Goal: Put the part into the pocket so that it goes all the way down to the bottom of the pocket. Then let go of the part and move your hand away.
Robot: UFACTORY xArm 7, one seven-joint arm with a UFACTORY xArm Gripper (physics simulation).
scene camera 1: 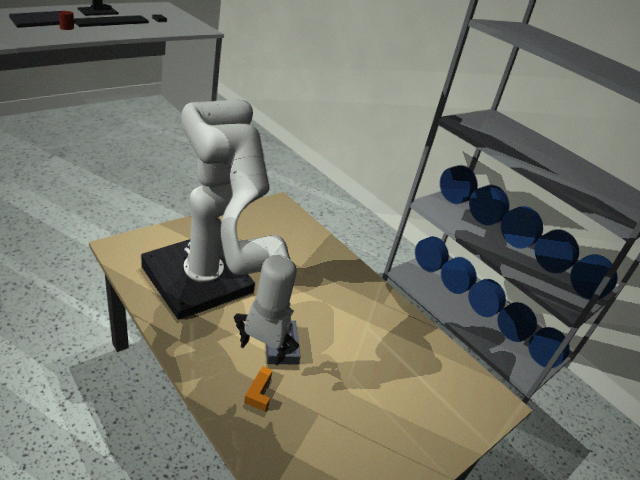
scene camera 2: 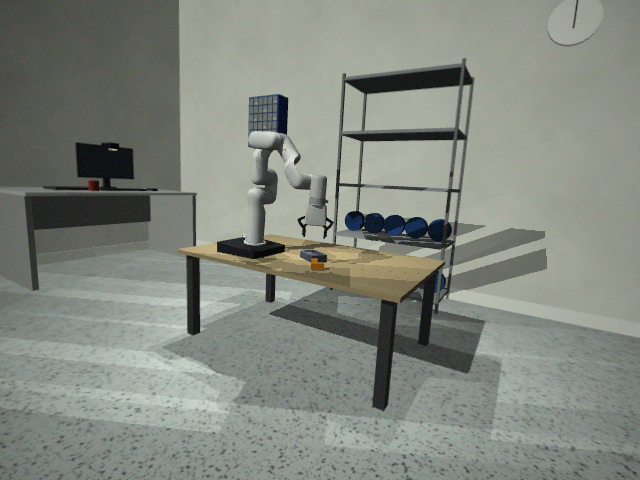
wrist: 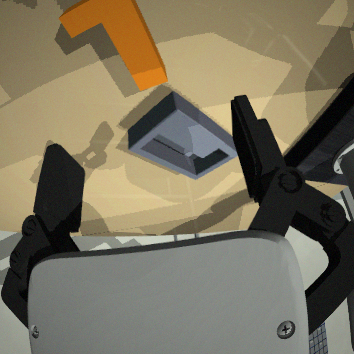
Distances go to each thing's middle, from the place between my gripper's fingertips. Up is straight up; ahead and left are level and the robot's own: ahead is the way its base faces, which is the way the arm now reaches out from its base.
The orange L-shaped part (wrist: 130, 35) lies 130 mm below my hand and 20 mm ahead of it. From my hand the other things lie so: grey pocket block (wrist: 174, 133) 160 mm to the left, 130 mm below, 60 mm behind.
